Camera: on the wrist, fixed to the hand. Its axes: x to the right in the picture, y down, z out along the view.
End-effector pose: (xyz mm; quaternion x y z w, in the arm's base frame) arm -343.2 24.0 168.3 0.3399 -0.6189 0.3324 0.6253
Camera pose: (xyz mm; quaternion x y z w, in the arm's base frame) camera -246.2 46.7 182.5 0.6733 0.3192 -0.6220 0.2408
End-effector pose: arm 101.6 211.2 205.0 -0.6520 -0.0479 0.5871 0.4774
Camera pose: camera 198.9 216.9 230.0 0.1435 -0.6529 -0.4299 0.6069
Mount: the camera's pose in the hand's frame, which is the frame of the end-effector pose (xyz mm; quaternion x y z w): 15.3 -68.5 -72.1 -0.0603 0.0866 0.9941 0.0249
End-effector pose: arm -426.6 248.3 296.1 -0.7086 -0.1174 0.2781 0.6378
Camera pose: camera -362.0 206.7 361.0 0.1969 -0.7400 -0.5725 0.2931
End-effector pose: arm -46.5 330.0 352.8 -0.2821 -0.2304 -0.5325 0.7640
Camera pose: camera -102.4 252.0 322.5 -0.2360 0.3730 0.7079 0.5513
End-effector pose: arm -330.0 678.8 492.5 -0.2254 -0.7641 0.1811 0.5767
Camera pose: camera -273.4 631.4 560.9 0.8157 -0.2441 -0.5122 0.1131
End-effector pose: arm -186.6 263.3 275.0 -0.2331 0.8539 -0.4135 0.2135
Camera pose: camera -223.9 260.6 368.4 0.8660 0.2964 0.2332 0.3284
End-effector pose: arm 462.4 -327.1 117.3 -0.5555 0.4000 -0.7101 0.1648
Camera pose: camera 405.4 -266.9 174.3 0.4354 0.6193 0.1222 0.6419
